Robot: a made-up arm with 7 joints. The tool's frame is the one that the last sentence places. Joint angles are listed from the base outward.
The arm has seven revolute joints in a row. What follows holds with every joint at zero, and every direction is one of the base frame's. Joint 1 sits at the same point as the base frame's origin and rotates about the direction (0, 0.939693, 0.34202), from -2.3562 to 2.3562 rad. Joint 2 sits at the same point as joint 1 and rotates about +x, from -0.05 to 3.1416 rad. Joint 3 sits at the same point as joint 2 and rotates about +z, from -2.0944 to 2.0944 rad. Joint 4 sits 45 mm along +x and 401 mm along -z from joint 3 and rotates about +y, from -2.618 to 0.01 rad. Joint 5 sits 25.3 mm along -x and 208.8 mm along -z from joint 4 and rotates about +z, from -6.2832 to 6.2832 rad. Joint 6 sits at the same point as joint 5 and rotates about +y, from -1.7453 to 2.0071 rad. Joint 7 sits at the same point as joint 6 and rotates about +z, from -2.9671 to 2.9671 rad. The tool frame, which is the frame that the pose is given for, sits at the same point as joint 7; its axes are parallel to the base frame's.
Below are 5 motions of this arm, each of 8 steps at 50 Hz.
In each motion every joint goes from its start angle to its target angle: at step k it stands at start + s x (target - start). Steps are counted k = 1, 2, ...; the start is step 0. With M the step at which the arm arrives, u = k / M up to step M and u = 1 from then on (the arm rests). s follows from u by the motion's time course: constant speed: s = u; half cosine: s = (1 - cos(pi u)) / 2; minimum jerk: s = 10 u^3 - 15 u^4 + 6 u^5.
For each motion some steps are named. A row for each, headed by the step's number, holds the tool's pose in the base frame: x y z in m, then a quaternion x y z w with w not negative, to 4 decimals.
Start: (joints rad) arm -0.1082 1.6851 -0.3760 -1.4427 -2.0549 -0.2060 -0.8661
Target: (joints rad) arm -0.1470 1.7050 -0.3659 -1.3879 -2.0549 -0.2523 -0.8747
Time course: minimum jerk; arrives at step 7
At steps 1, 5, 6, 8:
1: 0.2512 0.4515 -0.0141 -0.3341 -0.4314 0.6733 0.4990
5: 0.2537 0.4581 0.0050 -0.3179 -0.4546 0.6769 0.4838
6: 0.2540 0.4591 0.0079 -0.3156 -0.4578 0.6775 0.4814
8: 0.2540 0.4593 0.0084 -0.3152 -0.4585 0.6776 0.4810

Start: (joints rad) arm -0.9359 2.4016 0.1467 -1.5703 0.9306 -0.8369 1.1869
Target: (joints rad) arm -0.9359 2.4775 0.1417 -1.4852 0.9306 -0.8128 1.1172
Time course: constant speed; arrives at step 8
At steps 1, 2, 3, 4, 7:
1: -0.0402 0.2221 0.4439 -0.1126 -0.8357 -0.5306 0.0858
2: -0.0439 0.2211 0.4460 -0.1024 -0.8386 -0.5286 0.0831
3: -0.0475 0.2201 0.4481 -0.0921 -0.8413 -0.5266 0.0804
4: -0.0512 0.2190 0.4501 -0.0818 -0.8438 -0.5246 0.0776
7: -0.0623 0.2155 0.4561 -0.0508 -0.8508 -0.5184 0.0689

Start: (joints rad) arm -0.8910 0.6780 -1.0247 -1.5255 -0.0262 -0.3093 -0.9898
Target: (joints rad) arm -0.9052 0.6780 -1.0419 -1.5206 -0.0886 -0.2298 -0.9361
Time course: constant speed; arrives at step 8
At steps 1, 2, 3, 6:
1: 0.4575 0.0089 -0.2104 -0.3113 0.6520 0.6876 0.0722
2: 0.4577 0.0086 -0.2102 -0.3129 0.6482 0.6906 0.0706
3: 0.4580 0.0083 -0.2100 -0.3145 0.6445 0.6935 0.0690
6: 0.4586 0.0074 -0.2093 -0.3198 0.6333 0.7019 0.0639

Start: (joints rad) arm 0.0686 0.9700 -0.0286 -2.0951 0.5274 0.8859 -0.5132
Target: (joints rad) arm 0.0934 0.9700 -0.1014 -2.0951 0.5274 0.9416 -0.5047
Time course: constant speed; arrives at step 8
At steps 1, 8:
1: 0.2187 0.2631 -0.2028 0.2398 -0.4035 -0.4491 0.7603
8: 0.2107 0.2561 -0.2196 0.2153 -0.3586 -0.4644 0.7807

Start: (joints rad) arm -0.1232 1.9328 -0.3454 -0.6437 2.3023 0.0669 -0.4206
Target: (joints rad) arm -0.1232 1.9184 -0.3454 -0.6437 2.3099 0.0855 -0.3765
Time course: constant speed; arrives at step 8
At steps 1, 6, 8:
1: 0.1456 0.5576 0.1746 0.3515 -0.6506 0.2739 0.6150
6: 0.1462 0.5590 0.1696 0.3349 -0.6524 0.2866 0.6165
8: 0.1465 0.5596 0.1676 0.3283 -0.6530 0.2916 0.6171

